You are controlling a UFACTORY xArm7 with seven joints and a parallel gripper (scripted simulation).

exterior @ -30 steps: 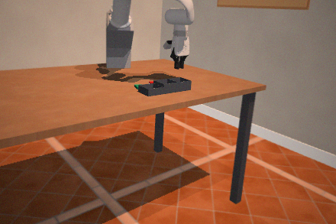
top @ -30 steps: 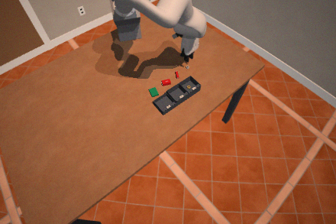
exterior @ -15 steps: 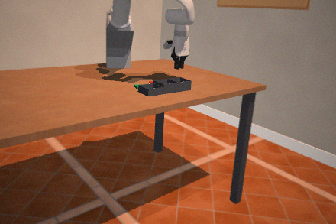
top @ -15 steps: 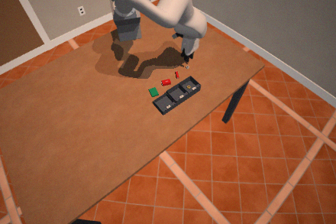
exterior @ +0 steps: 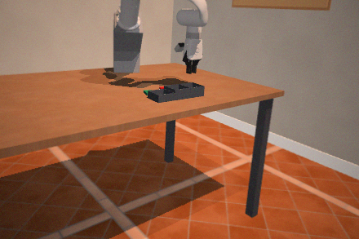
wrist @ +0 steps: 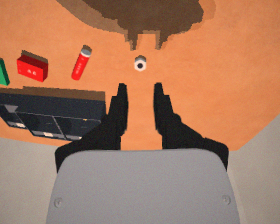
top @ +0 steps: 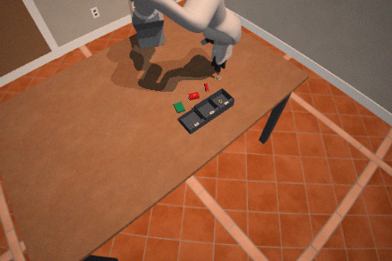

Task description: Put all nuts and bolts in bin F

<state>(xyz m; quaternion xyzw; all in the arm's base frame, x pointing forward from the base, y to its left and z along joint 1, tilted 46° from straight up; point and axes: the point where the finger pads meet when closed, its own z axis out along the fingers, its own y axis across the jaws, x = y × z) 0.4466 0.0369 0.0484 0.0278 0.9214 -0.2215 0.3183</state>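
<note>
My hand is 9 cm above the silver nut. From my hand the other things lie so: brass nut (7 cm ahead, 13 cm to the right, 8 cm below); red cylinder (3 cm behind, 8 cm to the right, 8 cm below); red block (6 cm behind, 17 cm to the right, 8 cm below).
</note>
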